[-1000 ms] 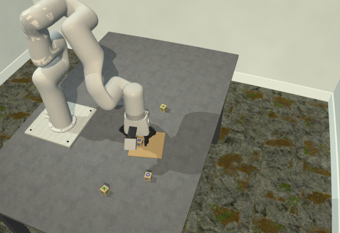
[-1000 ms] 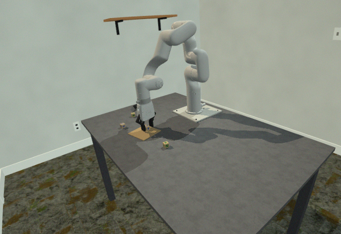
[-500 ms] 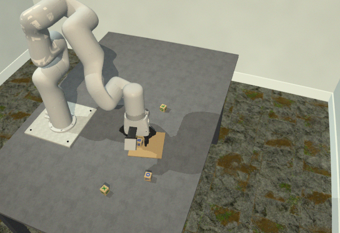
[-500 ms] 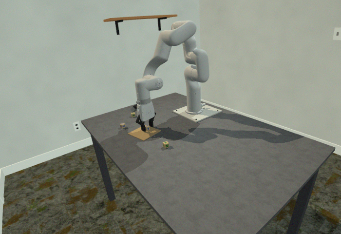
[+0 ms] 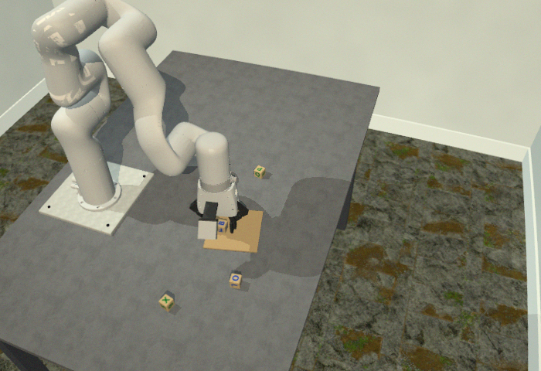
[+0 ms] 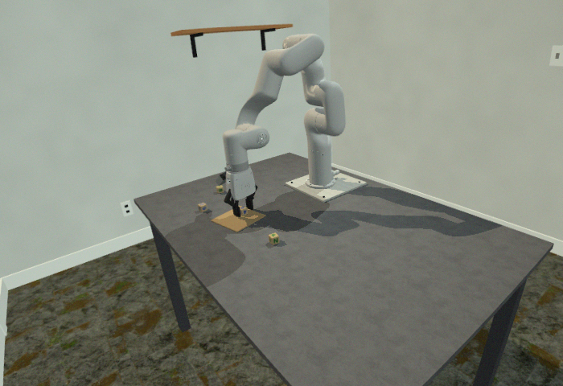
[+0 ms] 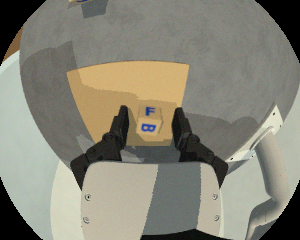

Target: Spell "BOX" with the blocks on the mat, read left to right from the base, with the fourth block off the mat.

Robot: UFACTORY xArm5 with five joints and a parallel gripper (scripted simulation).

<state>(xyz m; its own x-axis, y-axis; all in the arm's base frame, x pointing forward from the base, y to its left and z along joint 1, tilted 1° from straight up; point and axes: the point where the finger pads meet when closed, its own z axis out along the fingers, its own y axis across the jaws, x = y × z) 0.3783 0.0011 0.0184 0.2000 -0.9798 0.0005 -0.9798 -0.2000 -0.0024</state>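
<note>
Now: the B block 10 mm below my hand. Round my hand: X block (30 mm behind, 250 mm to the right, 10 mm below); then tan mat (30 mm ahead, 10 mm to the left, 20 mm below); then O block (100 mm ahead, 140 mm to the right, 10 mm below).
</note>
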